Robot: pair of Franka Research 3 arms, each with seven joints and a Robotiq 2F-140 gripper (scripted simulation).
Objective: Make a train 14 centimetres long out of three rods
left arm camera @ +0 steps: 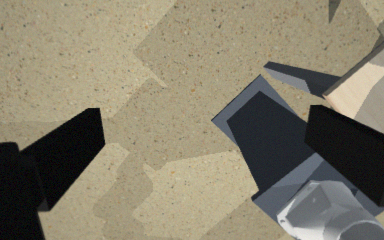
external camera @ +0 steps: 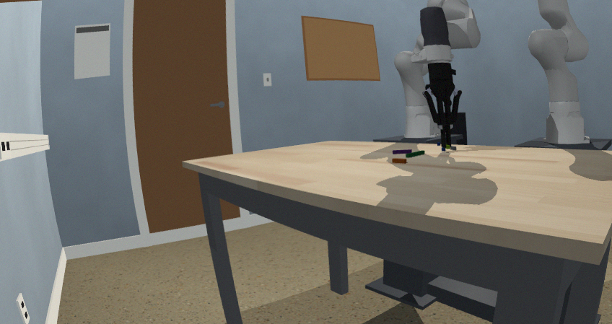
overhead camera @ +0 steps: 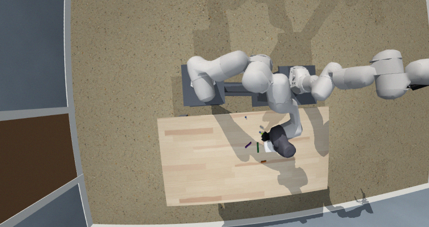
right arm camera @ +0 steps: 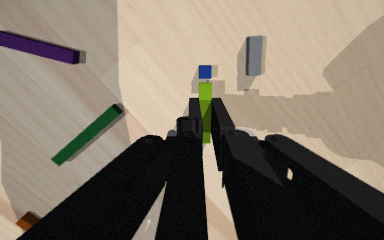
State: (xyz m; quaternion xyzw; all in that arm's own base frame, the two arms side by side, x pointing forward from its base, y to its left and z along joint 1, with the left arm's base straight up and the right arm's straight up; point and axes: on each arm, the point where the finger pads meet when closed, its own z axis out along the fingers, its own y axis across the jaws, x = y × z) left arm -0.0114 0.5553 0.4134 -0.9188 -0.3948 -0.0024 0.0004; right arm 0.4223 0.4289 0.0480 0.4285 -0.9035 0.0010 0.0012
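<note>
My right gripper is now 3 cm above the lime rod. Round my right hand: grey rod: 6 cm behind, 4 cm below, 2 cm to the right; then purple rod: 12 cm to the right, 8 cm ahead, 4 cm below; then green rod: 10 cm ahead, 4 cm to the right, 4 cm below.
</note>
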